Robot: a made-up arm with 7 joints. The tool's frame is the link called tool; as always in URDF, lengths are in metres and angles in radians.
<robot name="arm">
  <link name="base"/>
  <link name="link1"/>
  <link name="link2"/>
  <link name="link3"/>
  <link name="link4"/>
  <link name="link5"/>
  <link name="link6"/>
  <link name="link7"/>
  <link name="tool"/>
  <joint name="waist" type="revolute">
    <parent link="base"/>
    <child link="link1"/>
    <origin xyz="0 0 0.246" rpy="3.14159 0 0"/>
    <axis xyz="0 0 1"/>
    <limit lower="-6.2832" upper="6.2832"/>
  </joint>
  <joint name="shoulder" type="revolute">
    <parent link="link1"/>
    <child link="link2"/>
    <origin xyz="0 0.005 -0.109" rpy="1.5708 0 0"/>
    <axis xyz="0 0 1"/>
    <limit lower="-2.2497" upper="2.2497"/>
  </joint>
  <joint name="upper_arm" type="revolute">
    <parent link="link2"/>
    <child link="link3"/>
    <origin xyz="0 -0.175 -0.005" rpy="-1.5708 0 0"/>
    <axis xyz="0 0 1"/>
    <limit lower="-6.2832" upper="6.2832"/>
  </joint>
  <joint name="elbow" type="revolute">
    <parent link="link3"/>
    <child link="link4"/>
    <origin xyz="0 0.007 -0.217" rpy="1.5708 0 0"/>
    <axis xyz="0 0 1"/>
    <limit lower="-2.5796" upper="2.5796"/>
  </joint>
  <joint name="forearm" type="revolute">
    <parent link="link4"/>
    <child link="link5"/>
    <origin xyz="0 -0.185 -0.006" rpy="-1.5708 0 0"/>
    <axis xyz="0 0 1"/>
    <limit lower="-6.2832" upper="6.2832"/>
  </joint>
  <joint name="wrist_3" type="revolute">
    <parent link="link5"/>
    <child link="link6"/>
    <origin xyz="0 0 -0.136" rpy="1.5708 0 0"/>
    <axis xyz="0 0 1"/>
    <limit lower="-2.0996" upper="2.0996"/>
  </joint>
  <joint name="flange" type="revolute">
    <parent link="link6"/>
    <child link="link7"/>
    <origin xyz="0 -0.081 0" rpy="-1.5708 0 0"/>
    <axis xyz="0 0 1"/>
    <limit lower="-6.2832" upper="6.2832"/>
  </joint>
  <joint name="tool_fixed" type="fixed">
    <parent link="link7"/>
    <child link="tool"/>
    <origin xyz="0 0 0"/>
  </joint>
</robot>
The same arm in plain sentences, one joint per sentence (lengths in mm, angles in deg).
The arm has seven revolute joints in a row. What follows holds with every joint at zero, and every direction is one of the base frame's. Joint 1 lies 246 mm along +z from the base frame's origin and rotates about -z, from -360 to 360 deg. Joint 2 lies 5 mm along -y and 109 mm along +z from joint 1 and rotates about +y, from -128.9 to 128.9 deg. Joint 3 lies 5 mm along -y and 175 mm along +z from joint 2 and rotates about -z, from -360 to 360 deg. Joint 4 lies 7 mm along -y and 217 mm along +z from joint 3 and rotates about +y, from -147.8 to 147.8 deg. Joint 5 lies 6 mm along -y and 185 mm along +z from joint 4 and rotates about -z, from -360 to 360 deg. Joint 6 lies 136 mm along +z from joint 5 and rotates about +y, from -120.3 to 120.3 deg. Joint 7 lies 81 mm along +z from joint 6 and rotates about -z, from -360 to 360 deg. The tool frame, which is the frame that the pose is given for, lies at the same point as joint 7; its axes are the base frame's turned by roll 180, pitch 0 and yaw 0 deg (as in URDF: about the fixed x, then y, then z).
